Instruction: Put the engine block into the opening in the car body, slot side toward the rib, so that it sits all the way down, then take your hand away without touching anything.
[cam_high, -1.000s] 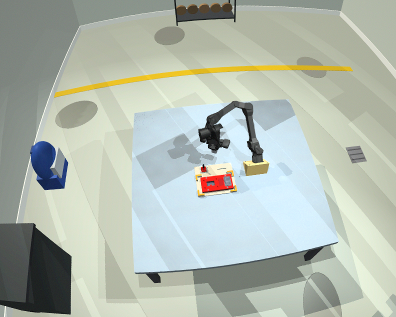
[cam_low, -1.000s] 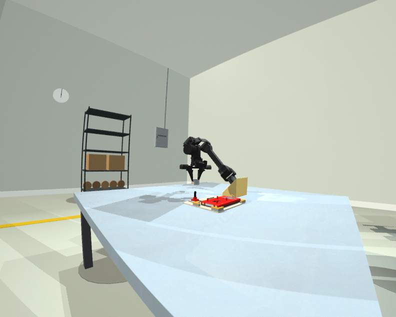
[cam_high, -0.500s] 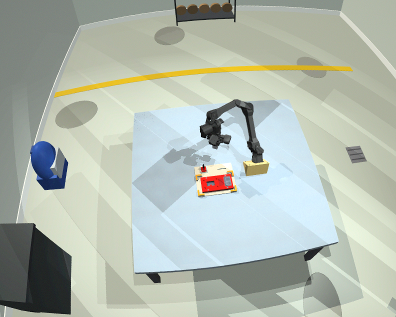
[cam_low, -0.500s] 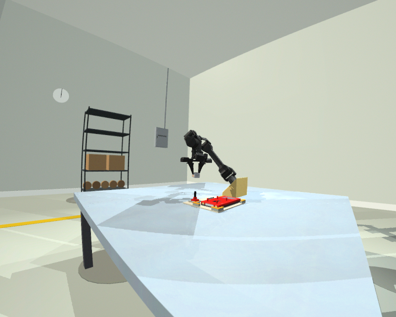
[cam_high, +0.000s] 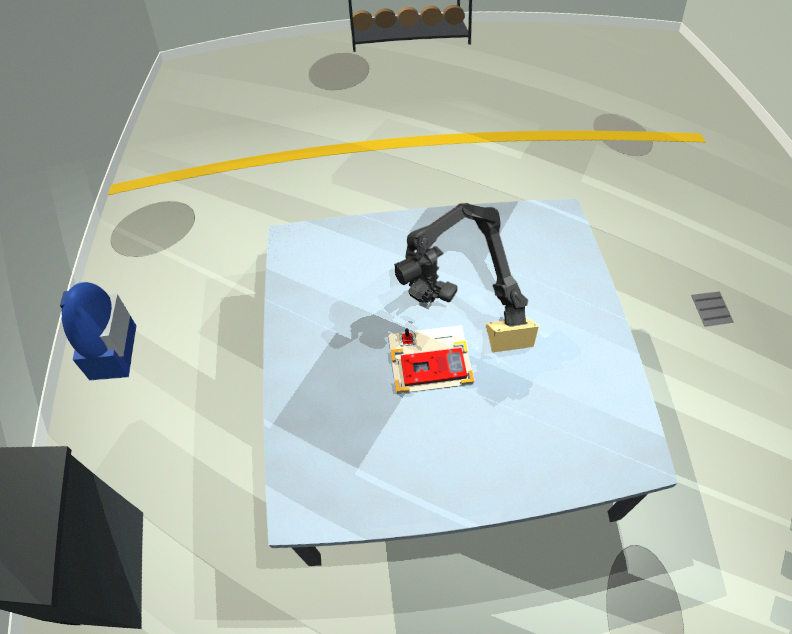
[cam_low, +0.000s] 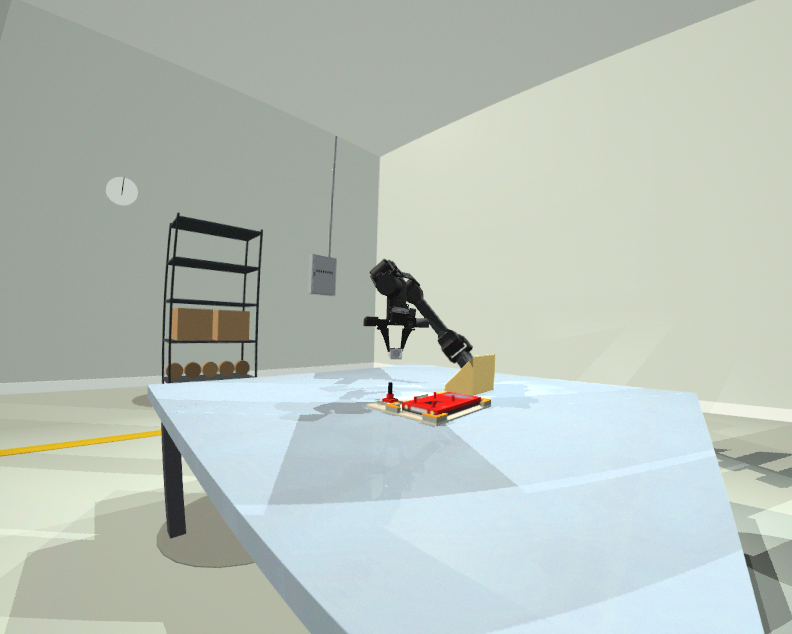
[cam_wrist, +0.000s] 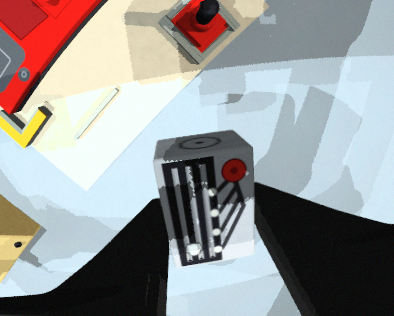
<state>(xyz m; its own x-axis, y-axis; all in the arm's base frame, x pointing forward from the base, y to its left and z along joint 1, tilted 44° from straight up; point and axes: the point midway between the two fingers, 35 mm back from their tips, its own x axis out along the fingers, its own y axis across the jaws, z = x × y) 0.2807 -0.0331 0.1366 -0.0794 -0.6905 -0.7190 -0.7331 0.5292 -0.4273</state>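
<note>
Right now the beige fixture plate is 30 mm ahead of my gripper tip, 150 mm to the left of it and 120 mm below it. The rest, counted from my gripper tip: grey engine block 10 mm below.
</note>
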